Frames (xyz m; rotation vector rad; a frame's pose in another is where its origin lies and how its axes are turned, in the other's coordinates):
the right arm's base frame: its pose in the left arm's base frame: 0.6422 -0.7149 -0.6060 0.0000 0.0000 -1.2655
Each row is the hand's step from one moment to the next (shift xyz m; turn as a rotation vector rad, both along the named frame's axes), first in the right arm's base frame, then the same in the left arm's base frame.
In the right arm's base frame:
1: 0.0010 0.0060 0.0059 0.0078 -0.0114 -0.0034
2: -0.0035 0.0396 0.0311 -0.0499 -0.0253 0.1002
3: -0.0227 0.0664 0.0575 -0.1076 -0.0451 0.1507
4: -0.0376 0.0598 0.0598 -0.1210 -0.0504 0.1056
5: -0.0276 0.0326 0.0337 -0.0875 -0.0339 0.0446
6: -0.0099 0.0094 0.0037 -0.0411 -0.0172 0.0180
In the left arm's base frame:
1: 0.0060 0.0008 0.0059 -0.0085 -0.0109 -0.0034
2: 0.0367 0.0152 0.0311 -0.0391 0.0400 0.1002
3: 0.0565 0.0416 0.0575 -0.0754 0.0891 0.1507
4: 0.0457 0.0538 0.0598 -0.0844 0.1003 0.1056
5: 0.0228 0.0361 0.0337 -0.0586 0.0733 0.0446
6: 0.0060 0.0123 0.0037 -0.0288 0.0340 0.0180

